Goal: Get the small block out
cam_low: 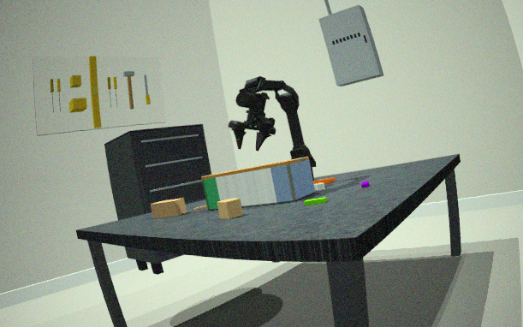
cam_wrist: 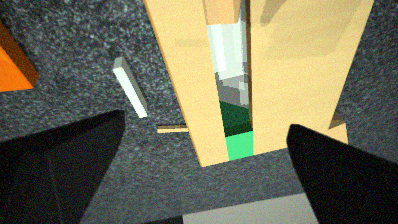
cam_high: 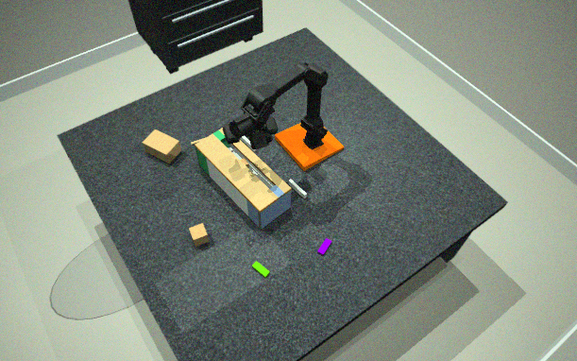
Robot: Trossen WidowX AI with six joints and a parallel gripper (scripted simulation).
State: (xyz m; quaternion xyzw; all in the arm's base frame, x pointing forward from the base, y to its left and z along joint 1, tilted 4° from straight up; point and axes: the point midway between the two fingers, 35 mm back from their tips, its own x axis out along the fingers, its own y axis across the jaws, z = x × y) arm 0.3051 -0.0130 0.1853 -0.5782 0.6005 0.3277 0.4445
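Now: gripper tip 30 mm short of the tan block, 20 mm to the right of it and 110 mm above it. The rest, counted from my gripper tip: thin tan stick (30 mm ahead, 230 mm to the right, 190 mm below); then long box (10 mm ahead, 40 mm to the left, 130 mm below).
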